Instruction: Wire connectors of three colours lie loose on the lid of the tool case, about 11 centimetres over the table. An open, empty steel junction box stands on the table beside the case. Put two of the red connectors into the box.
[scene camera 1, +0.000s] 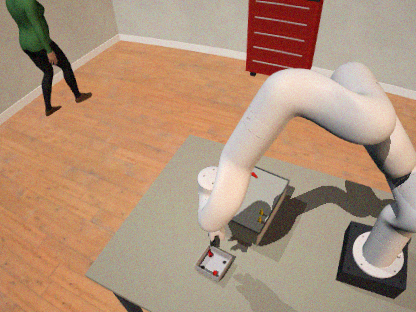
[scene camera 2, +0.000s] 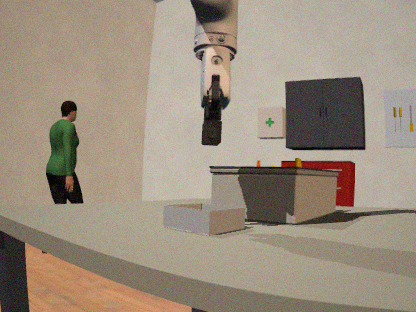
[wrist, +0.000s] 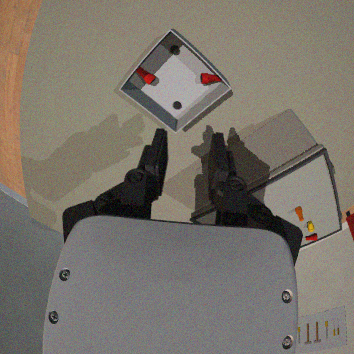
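Observation:
The steel junction box (scene camera 1: 228, 269) (scene camera 2: 187, 220) (wrist: 205, 106) stands on the table beside the tool case (scene camera 2: 315, 197). Two red connectors lie inside it, one (scene camera 1: 210, 254) (wrist: 147, 76) against one side and the other (scene camera 1: 215, 273) (wrist: 210, 78) at the opposite side. My gripper (scene camera 1: 215, 243) (scene camera 2: 211, 143) (wrist: 188, 145) is part open and empty, above the height of the box and the lid. On the case lid (scene camera 1: 265, 187) (wrist: 315, 185) lie another red connector (scene camera 1: 254, 175) (wrist: 311, 237), an orange one (scene camera 2: 258, 163) (wrist: 299, 213) and yellow ones (scene camera 1: 261, 212) (scene camera 2: 298, 162) (wrist: 310, 226). The arm hides part of the lid in scene camera 1.
The tool case rises beside the box, on the arm base's (scene camera 1: 372, 267) side of the table (scene camera 1: 165, 240) (scene camera 2: 125, 250). A person in green (scene camera 1: 32, 30) (scene camera 2: 62, 150) stands on the floor beyond the table. A red drawer cabinet (scene camera 1: 282, 37) (scene camera 2: 346, 182) is at the wall.

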